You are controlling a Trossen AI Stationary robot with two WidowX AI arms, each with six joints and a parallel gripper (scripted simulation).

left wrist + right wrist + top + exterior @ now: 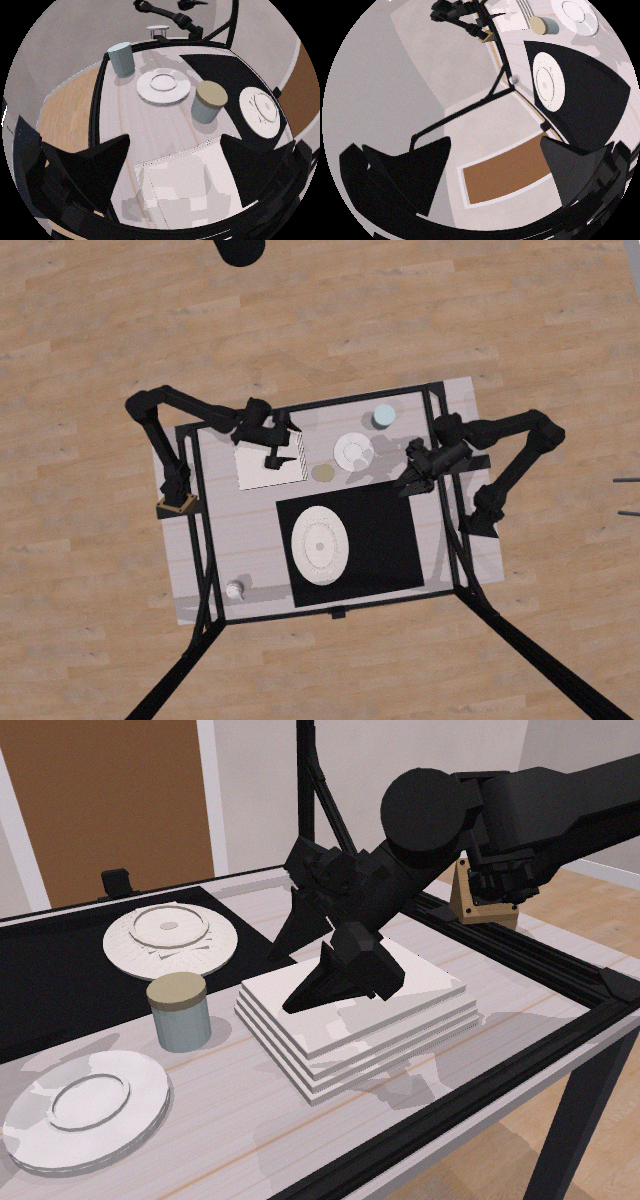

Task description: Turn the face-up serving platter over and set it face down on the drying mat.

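Now: the white board 60 mm behind my left hand, 80 mm to the left of it and 110 mm below it. Also, from my left hand: tan-lidded jar: 80 mm behind, 120 mm to the right, 90 mm below; then white oval serving platter: 340 mm behind, 120 mm to the right, 110 mm below; then round white plate: 210 mm to the right, 120 mm below.
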